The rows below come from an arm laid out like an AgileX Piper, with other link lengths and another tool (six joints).
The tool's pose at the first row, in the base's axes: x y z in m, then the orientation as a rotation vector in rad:
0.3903, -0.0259, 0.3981, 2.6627, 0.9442, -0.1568
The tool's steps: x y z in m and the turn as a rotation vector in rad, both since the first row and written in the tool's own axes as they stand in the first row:
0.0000, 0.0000, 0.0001, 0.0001, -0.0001, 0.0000
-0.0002, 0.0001, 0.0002, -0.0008, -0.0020, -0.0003
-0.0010, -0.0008, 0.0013, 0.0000, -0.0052, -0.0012
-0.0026, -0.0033, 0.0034, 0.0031, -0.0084, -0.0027
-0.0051, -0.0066, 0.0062, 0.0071, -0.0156, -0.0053
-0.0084, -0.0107, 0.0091, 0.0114, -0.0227, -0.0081
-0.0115, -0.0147, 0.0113, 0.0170, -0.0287, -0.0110
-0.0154, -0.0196, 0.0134, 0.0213, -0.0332, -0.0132
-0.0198, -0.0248, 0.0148, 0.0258, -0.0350, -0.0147
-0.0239, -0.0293, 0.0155, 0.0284, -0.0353, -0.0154
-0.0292, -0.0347, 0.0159, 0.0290, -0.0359, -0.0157
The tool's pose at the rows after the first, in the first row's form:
0.3903, -0.0259, 0.3980, 2.6628, 0.9442, -0.1570
0.3902, -0.0262, 0.3980, 2.6612, 0.9439, -0.1591
0.3890, -0.0263, 0.3969, 2.6605, 0.9442, -0.1639
0.3862, -0.0261, 0.3946, 2.6616, 0.9457, -0.1701
0.3822, -0.0261, 0.3916, 2.6618, 0.9477, -0.1822
0.3770, -0.0260, 0.3885, 2.6621, 0.9499, -0.1944
0.3721, -0.0256, 0.3860, 2.6638, 0.9528, -0.2059
0.3660, -0.0250, 0.3836, 2.6652, 0.9551, -0.2145
0.3593, -0.0243, 0.3819, 2.6680, 0.9573, -0.2196
0.3533, -0.0237, 0.3809, 2.6699, 0.9585, -0.2215
0.3458, -0.0230, 0.3803, 2.6701, 0.9588, -0.2227

